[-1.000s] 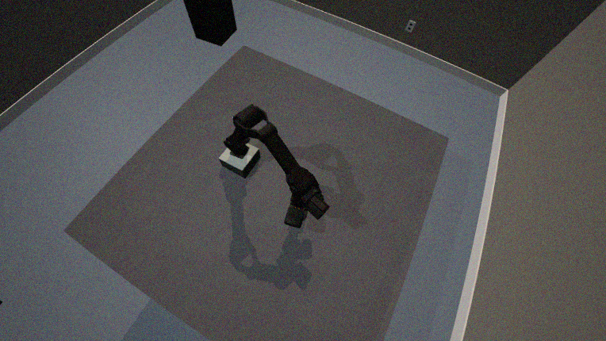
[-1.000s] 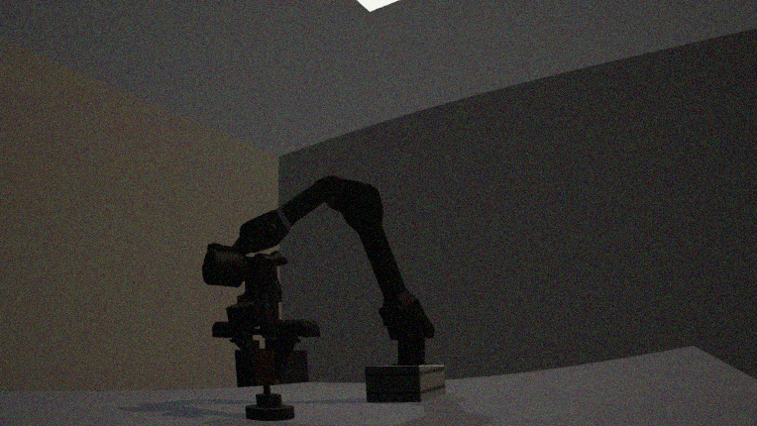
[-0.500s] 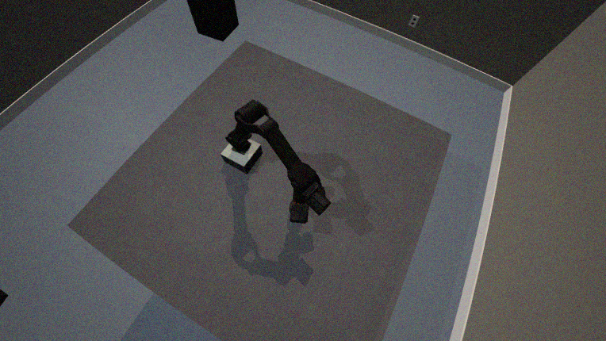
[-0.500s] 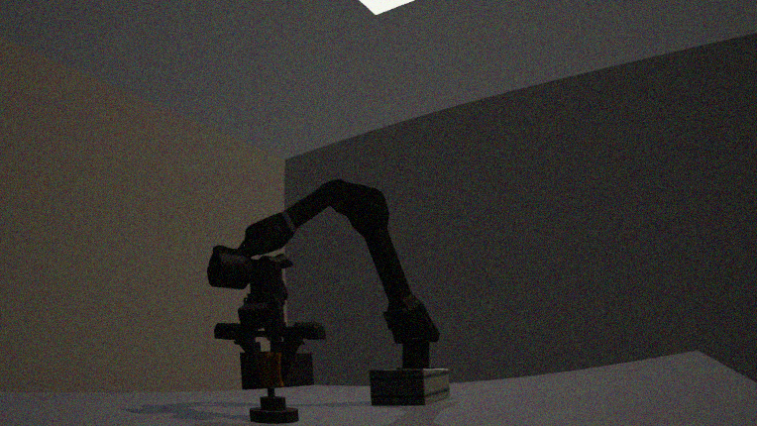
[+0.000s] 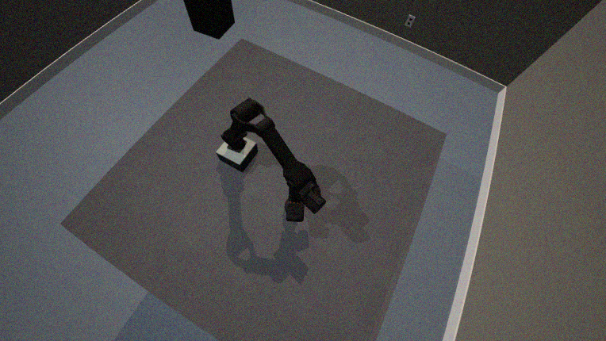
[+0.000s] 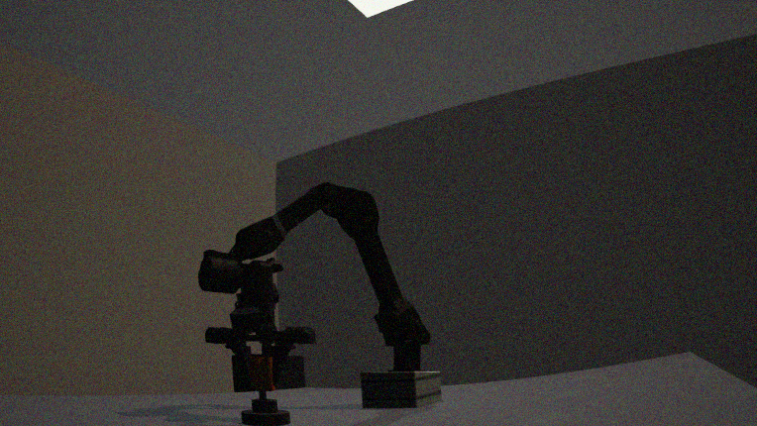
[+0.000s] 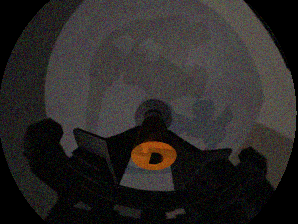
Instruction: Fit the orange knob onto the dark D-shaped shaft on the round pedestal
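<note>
Right now my gripper tip is 2 cm below the orange knob. Round my gripper tip: round pedestal (4 cm below).
</note>
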